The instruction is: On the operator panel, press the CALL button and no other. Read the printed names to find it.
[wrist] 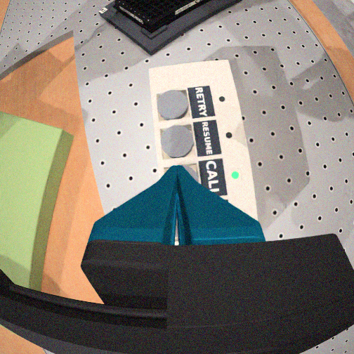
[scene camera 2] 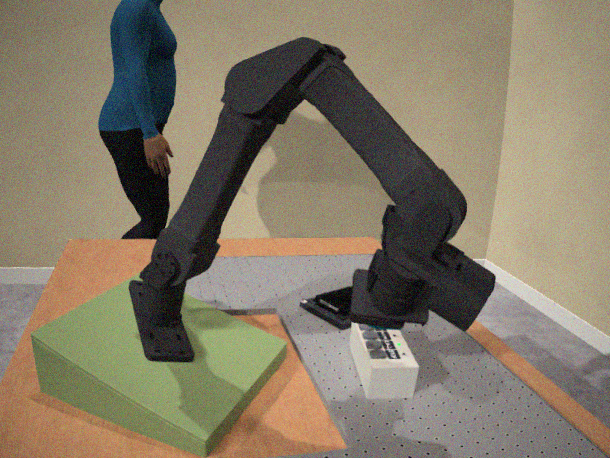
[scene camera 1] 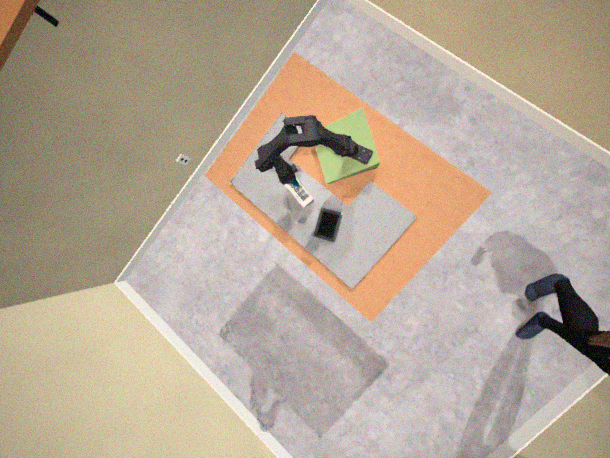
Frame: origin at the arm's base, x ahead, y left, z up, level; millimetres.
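Seen in the pictures: gripper, fingertip midpoint: [scene camera 2: 375, 324] [scene camera 1: 298, 185]; arm's base, origin of the base link: [scene camera 2: 157, 320] [scene camera 1: 352, 150].
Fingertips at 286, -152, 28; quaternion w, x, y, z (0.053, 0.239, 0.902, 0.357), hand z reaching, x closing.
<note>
Offsets run from my fingertips to a thing's middle, as dx, dy, dz. Level surfaces: height alone.
The cream operator panel @(+23, +6, -59) [scene camera 1: 306, 203] [scene camera 2: 392, 380] [wrist: 200, 72] lies below the arm's wrist. In the wrist view it carries a column of round grey buttons with dark printed labels: the RETRY button [wrist: 172, 104], the RESUME button [wrist: 177, 141] and the CALL button [wrist: 190, 172]. The CALL label [wrist: 212, 177] is beside its button, and a green lamp [wrist: 235, 175] is lit on that row. My gripper [wrist: 176, 174] is shut and empty, its teal tips over the CALL button and covering most of it. Whether they touch it cannot be told. The lower part of the panel is hidden by the fingers.
A black tray-like object @(+102, +224, -68) [scene camera 1: 328, 225] [scene camera 2: 327, 306] [wrist: 150, 37] lies beyond the panel's RETRY end. A green wedge [scene camera 1: 350, 125] [scene camera 2: 240, 345] [wrist: 30, 190] bears the arm's base. A grey perforated board @(dz -87) [scene camera 1: 370, 235] [scene camera 2: 450, 400] [wrist: 120, 100] lies under the panel. A person [scene camera 1: 575, 315] [scene camera 2: 142, 100] stands beyond the table.
</note>
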